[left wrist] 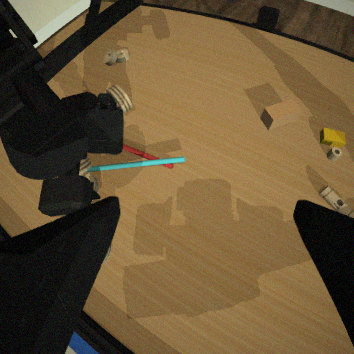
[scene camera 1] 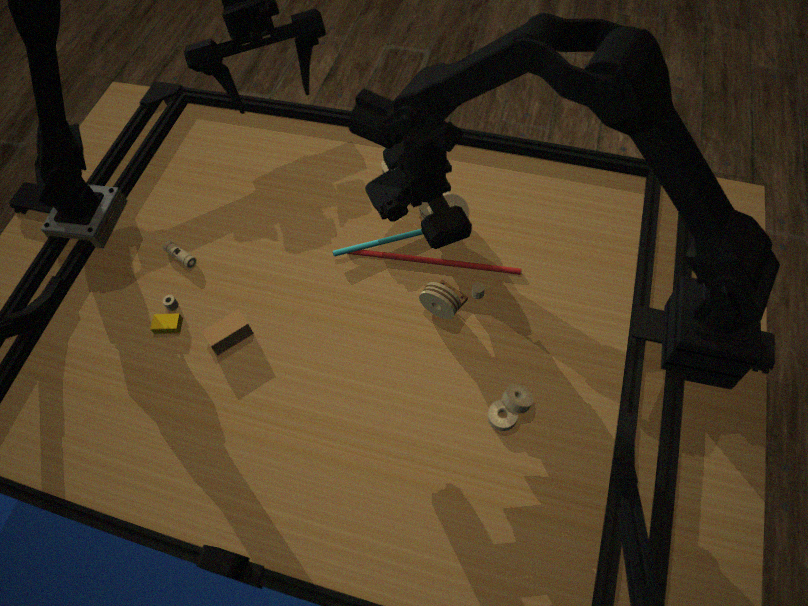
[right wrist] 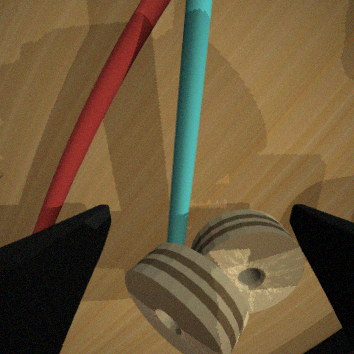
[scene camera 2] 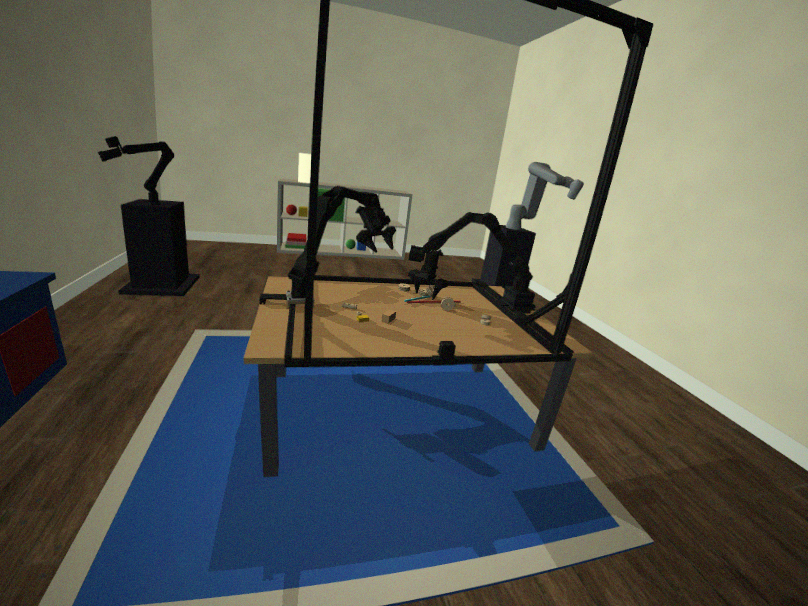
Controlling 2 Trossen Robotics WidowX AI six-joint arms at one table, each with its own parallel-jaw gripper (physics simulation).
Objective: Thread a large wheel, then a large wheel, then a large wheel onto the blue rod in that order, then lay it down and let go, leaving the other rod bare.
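Places are measured from the left arm's base along level axes (x right, y ahead, z up), in metres.
Pixels of known places: left gripper, fingertip midpoint: [left wrist: 207, 206] [scene camera 1: 275, 104] [scene camera 2: 384, 250]; right gripper, fingertip midpoint: [left wrist: 98, 173] [scene camera 1: 425, 224] [right wrist: 201, 213] [scene camera 2: 424, 296]; left arm's base, origin of the base link: [scene camera 1: 79, 207] [scene camera 2: 299, 295]; right arm's base, origin of the base link: [scene camera 1: 720, 315] [scene camera 2: 520, 289].
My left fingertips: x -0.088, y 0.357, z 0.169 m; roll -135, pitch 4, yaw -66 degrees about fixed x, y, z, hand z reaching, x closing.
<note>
For each thing: its top centre in the pictures, then the offset to it from my left fingertips. "spot": a spot on its surface instead.
- blue rod, middle of its top: [right wrist: 194, 67] [scene camera 1: 390, 235] [left wrist: 129, 161] dx +0.065, dy +0.159, dz -0.185 m
- red rod, middle of its top: [right wrist: 57, 181] [scene camera 1: 432, 259] dx +0.092, dy +0.228, dz -0.197 m
- tilted large wheel, surface spot: [right wrist: 187, 295] spot: dx +0.028, dy +0.221, dz -0.163 m
- small grey cylinder, middle of its top: [scene camera 1: 478, 287] dx +0.136, dy +0.301, dz -0.189 m
- yellow block, middle of its top: [scene camera 1: 164, 321] [left wrist: 334, 134] dx +0.258, dy -0.141, dz -0.191 m
- wooden block, middle of its top: [scene camera 1: 224, 327] [left wrist: 283, 108] [scene camera 2: 389, 312] dx +0.260, dy -0.040, dz -0.176 m
- pale cylinder, middle of its top: [scene camera 1: 177, 250] [left wrist: 340, 201] dx +0.136, dy -0.167, dz -0.187 m
The blue rod [scene camera 1: 375, 243] [left wrist: 140, 164] [right wrist: 191, 110] lies with one end across the red rod [scene camera 1: 443, 262] [right wrist: 95, 107]. In the right wrist view, a tilted large wheel [right wrist: 187, 295] hides the blue rod's near end and touches another large wheel [right wrist: 272, 280]; whether the rod enters a hole is hidden. A large wheel [scene camera 1: 441, 300] [scene camera 2: 447, 303] [left wrist: 120, 97] stands on edge beyond the red rod. Another [scene camera 2: 404, 287] lies near the far edge. My right gripper [scene camera 1: 419, 225] [right wrist: 201, 213] is open, low over the touching wheels. My left gripper [scene camera 1: 274, 102] [scene camera 2: 383, 249] [left wrist: 207, 206] is open, high above the table.
Two small wheels [scene camera 1: 502, 415] [left wrist: 111, 57] touch. A small grey cylinder [scene camera 1: 478, 292] lies near the standing wheel. At the picture's left are a yellow block [scene camera 1: 166, 322] [left wrist: 332, 137], a wooden block [scene camera 1: 229, 332] [left wrist: 284, 114] and a pale cylinder [scene camera 1: 179, 254]. A black frame edges the table.
</note>
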